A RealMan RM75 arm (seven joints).
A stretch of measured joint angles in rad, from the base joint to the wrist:
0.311 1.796 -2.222 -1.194 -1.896 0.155 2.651
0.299 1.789 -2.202 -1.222 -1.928 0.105 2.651
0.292 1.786 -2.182 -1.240 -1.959 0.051 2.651
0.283 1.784 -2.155 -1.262 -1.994 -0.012 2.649
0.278 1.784 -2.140 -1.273 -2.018 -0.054 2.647
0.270 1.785 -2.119 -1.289 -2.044 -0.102 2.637
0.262 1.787 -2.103 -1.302 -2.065 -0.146 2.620
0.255 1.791 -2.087 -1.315 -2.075 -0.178 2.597
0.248 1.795 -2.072 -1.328 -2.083 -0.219 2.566
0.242 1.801 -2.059 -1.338 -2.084 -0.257 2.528
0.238 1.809 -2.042 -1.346 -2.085 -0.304 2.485
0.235 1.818 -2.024 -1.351 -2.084 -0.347 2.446
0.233 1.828 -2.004 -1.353 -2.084 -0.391 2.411
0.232 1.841 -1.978 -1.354 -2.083 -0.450 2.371
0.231 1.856 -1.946 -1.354 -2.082 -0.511 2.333
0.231 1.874 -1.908 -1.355 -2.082 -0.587 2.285
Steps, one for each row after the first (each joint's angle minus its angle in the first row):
-0.012 -0.007 0.020 -0.028 -0.032 -0.050 0.000
-0.019 -0.010 0.040 -0.046 -0.063 -0.104 0.000
-0.028 -0.012 0.067 -0.068 -0.098 -0.167 -0.002
-0.033 -0.012 0.082 -0.079 -0.122 -0.209 -0.004
-0.041 -0.011 0.103 -0.095 -0.148 -0.257 -0.014
-0.049 -0.009 0.119 -0.108 -0.169 -0.301 -0.031
-0.056 -0.005 0.135 -0.121 -0.179 -0.333 -0.054
-0.063 -0.001 0.150 -0.134 -0.187 -0.374 -0.085
-0.069 0.005 0.163 -0.144 -0.188 -0.412 -0.123
-0.073 0.013 0.180 -0.152 -0.189 -0.459 -0.166
-0.076 0.022 0.198 -0.157 -0.188 -0.502 -0.205
-0.078 0.032 0.218 -0.159 -0.188 -0.546 -0.240
-0.079 0.045 0.244 -0.160 -0.187 -0.605 -0.280
-0.080 0.060 0.276 -0.160 -0.186 -0.666 -0.318
-0.080 0.078 0.314 -0.161 -0.186 -0.742 -0.366

